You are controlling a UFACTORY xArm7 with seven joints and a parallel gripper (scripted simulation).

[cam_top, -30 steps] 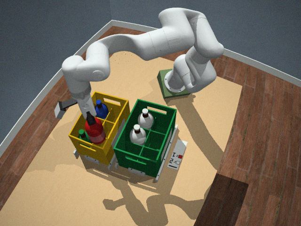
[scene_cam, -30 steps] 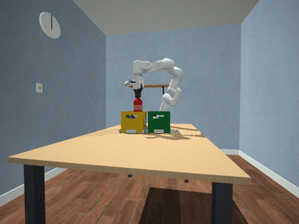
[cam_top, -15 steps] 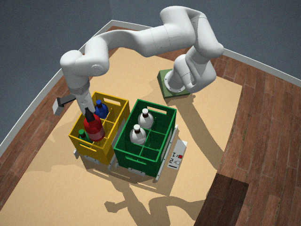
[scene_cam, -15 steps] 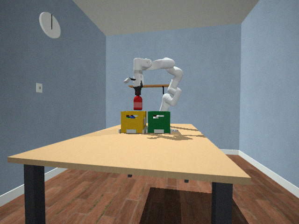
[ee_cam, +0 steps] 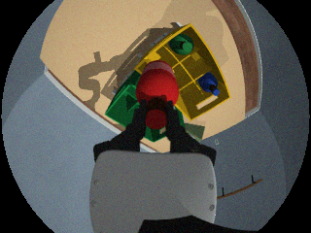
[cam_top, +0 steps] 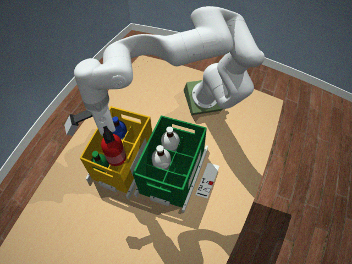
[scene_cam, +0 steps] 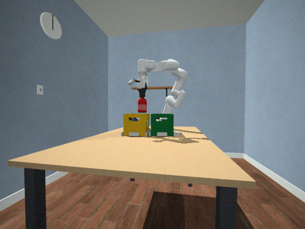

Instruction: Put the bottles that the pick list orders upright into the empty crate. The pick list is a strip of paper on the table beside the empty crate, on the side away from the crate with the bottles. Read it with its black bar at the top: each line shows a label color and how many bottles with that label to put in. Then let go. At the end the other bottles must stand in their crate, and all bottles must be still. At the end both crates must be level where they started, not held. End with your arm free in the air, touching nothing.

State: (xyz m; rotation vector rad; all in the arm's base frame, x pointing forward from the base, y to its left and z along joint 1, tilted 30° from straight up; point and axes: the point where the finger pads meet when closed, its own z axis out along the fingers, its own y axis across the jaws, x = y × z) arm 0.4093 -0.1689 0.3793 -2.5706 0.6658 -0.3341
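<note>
Now: the red-labelled bottle 7 cm below my hand. Also, from my hand: green-labelled bottle: 4 cm ahead, 10 cm to the right, 25 cm below; then green crate: 16 cm behind, 12 cm to the left, 25 cm below; then yellow crate: 6 cm behind, 8 cm to the right, 25 cm below.
</note>
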